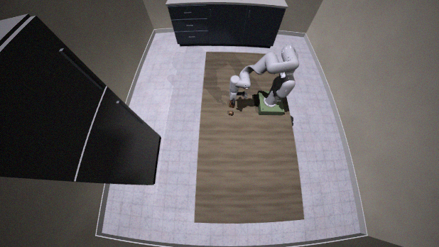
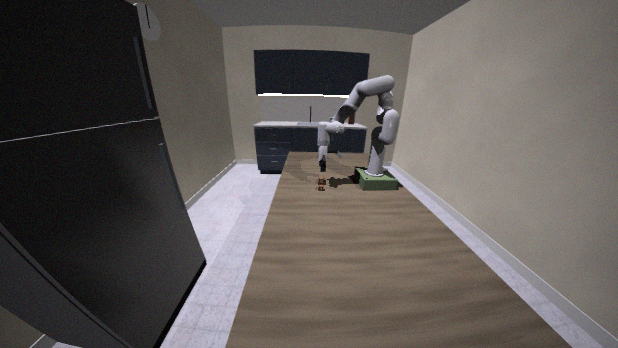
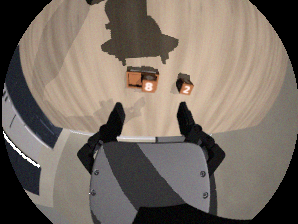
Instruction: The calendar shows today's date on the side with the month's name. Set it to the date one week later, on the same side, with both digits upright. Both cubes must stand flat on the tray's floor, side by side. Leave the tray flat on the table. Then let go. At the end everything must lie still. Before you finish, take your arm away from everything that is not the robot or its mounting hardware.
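My hand is 110 mm above the calendar tray and 20 mm to the left of it. Round my hand: calendar cube: 100 mm below, 80 mm to the left, 10 mm ahead.
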